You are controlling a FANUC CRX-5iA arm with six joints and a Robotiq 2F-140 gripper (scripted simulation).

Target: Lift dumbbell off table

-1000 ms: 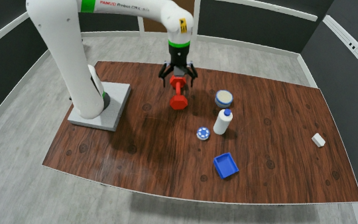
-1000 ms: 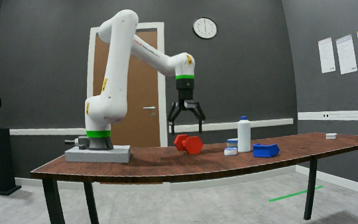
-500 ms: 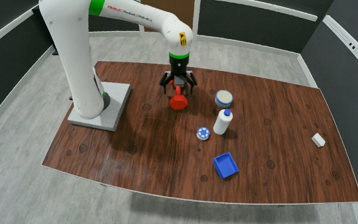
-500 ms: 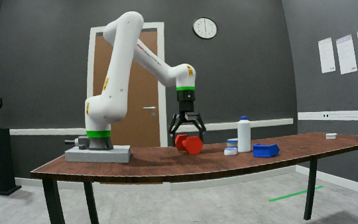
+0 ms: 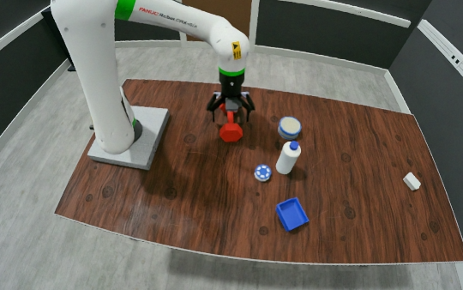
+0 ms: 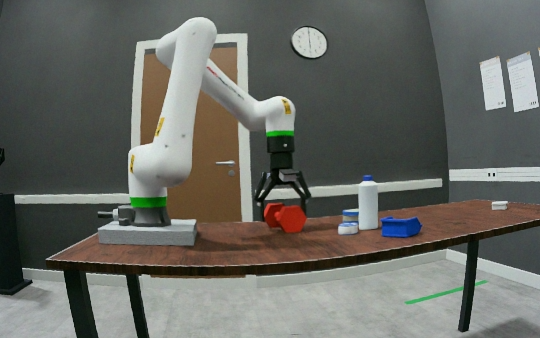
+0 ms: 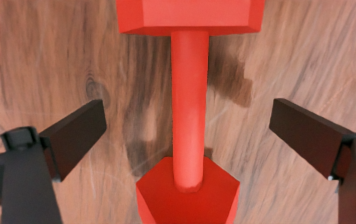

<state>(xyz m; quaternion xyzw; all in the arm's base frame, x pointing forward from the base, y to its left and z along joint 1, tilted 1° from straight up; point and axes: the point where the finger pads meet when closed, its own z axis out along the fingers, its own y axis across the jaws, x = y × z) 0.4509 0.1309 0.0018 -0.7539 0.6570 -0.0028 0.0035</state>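
Right now my hand is right at the red dumbbell. The rest, counted from my hand: blue tray (400 mm to the right, 260 mm ahead, 20 mm below); blue-and-white bowl (270 mm ahead, 20 mm below); small blue-and-white disc (240 mm to the right, 150 mm ahead, 30 mm below).
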